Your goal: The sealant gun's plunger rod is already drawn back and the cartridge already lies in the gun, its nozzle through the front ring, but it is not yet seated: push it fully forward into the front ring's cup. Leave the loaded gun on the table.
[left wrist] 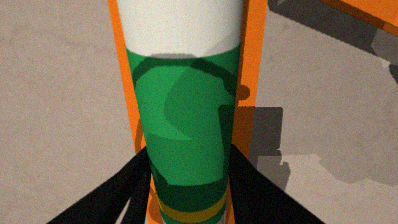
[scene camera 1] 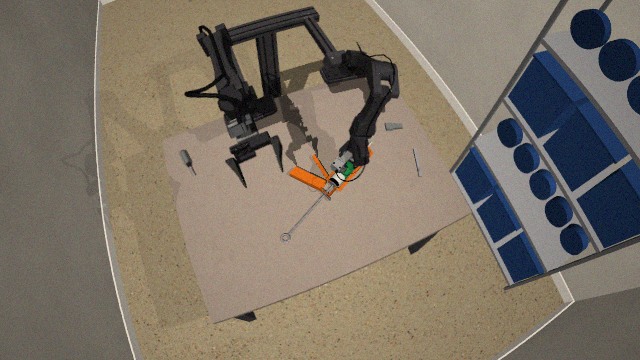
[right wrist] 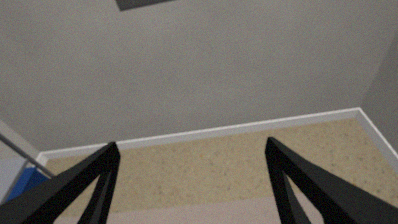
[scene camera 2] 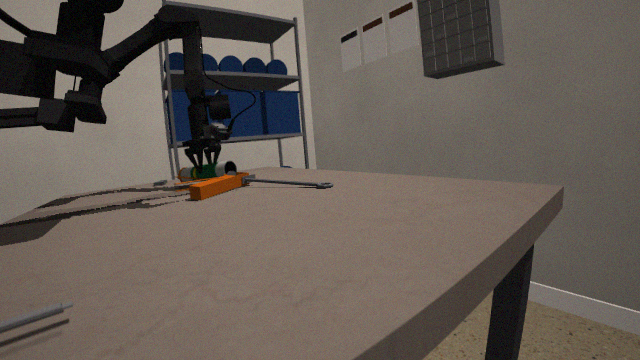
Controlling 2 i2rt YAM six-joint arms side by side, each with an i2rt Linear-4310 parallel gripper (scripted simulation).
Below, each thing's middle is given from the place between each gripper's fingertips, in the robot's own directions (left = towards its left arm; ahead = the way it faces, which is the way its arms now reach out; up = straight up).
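The orange sealant gun (scene camera 2: 213, 186) is 3 cm below my left hand, and it's 1 cm ahead of that hand and 15 cm to the right of it.
From my right hand (scene camera 1: 264, 179), the orange sealant gun is 580 mm below, and then it's 130 mm behind and 260 mm to the left of that hand.
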